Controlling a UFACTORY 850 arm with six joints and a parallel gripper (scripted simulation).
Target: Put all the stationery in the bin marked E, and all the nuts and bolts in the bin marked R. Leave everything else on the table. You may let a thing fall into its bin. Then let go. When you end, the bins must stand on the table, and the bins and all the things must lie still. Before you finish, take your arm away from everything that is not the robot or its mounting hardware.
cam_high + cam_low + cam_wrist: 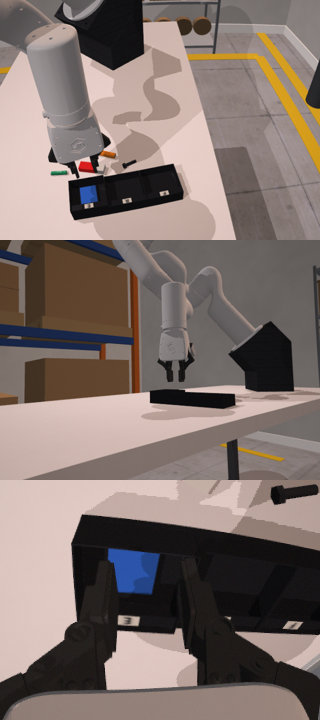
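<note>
Right now my hand is 5 cm past the eraser, 2 cm to the right of it and 8 cm above it. From my hand the other things lie so: blue block 3 cm ahead, 1 cm to the right, 7 cm below; then green battery 7 cm behind, 7 cm to the right, 8 cm below; then black three-compartment tray 5 cm ahead, 7 cm to the left, 7 cm below.
</note>
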